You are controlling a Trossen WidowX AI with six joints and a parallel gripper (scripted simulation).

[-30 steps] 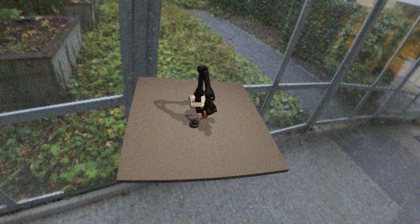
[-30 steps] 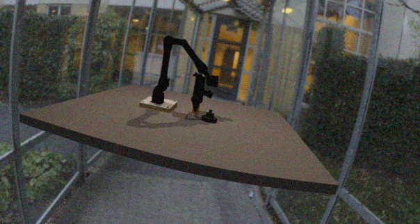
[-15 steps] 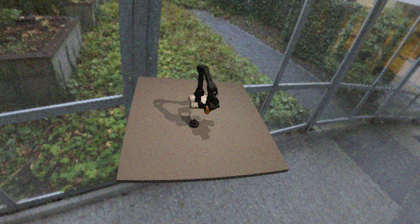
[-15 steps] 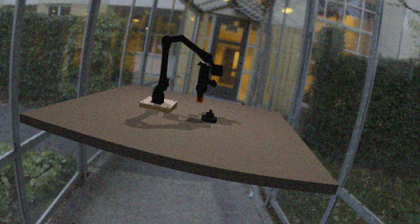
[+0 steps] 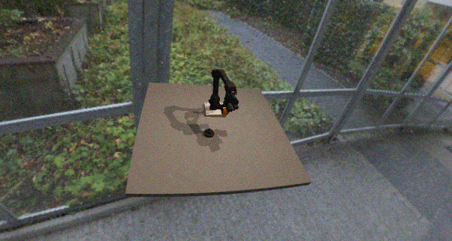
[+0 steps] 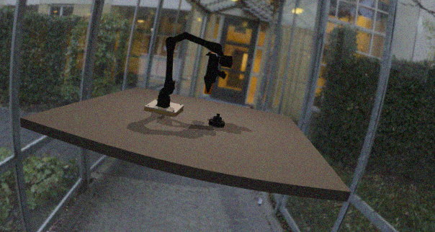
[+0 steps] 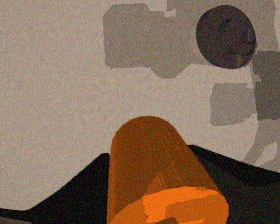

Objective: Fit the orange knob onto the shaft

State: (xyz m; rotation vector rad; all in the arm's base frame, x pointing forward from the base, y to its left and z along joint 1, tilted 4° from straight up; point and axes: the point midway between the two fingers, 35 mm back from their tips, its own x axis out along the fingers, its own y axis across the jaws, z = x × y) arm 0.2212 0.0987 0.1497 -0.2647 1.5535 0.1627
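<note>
Now: gripper tip 110 mm short of the dark round pedestal, 100 mm to the left of it and 110 mm above it. From my gripper tip the other things lie so: orange knob (20 mm above).
</note>
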